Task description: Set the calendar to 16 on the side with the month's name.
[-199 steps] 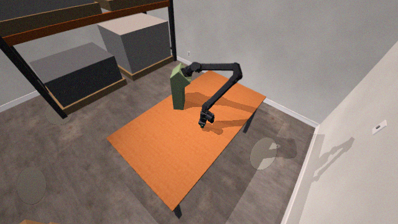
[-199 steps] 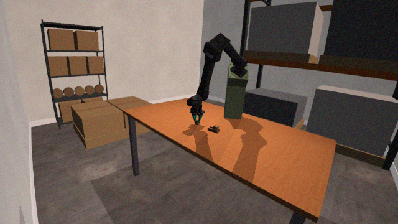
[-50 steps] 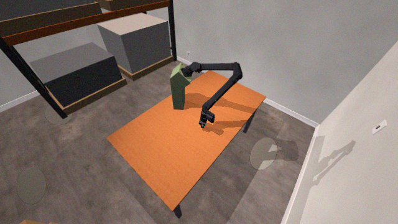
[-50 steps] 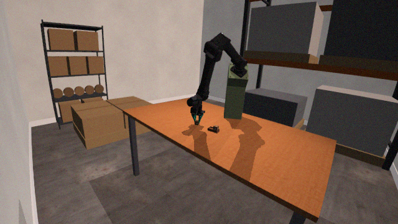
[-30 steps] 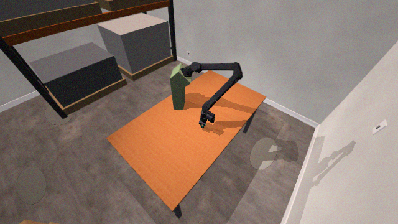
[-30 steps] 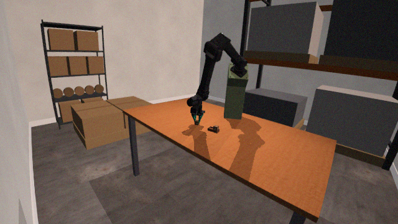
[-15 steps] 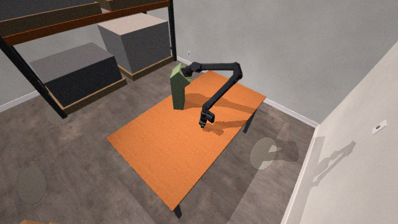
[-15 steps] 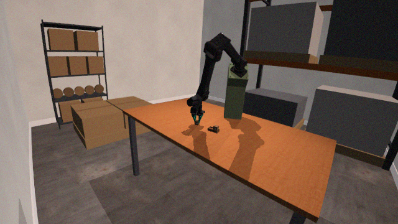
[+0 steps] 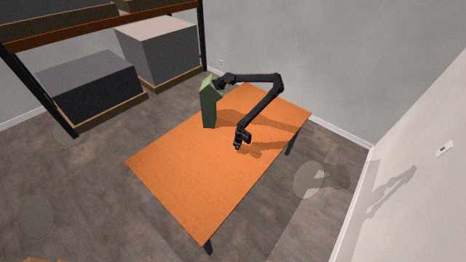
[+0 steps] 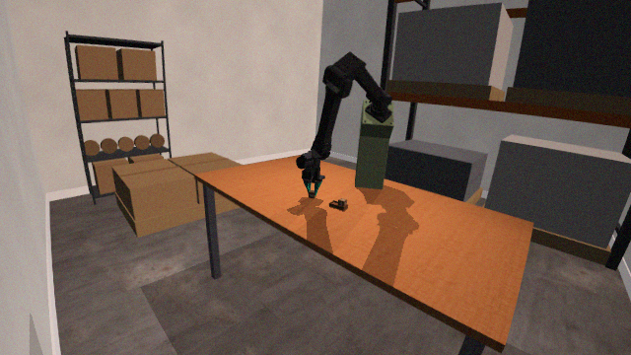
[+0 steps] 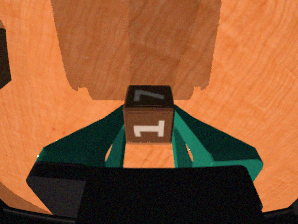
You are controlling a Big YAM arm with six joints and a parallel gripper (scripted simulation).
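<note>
My gripper is now 1 cm above the brown calendar cube. From my hand the other things lie so: dark calendar tray (15 cm to the left, 5 cm behind, 2 cm below).
</note>
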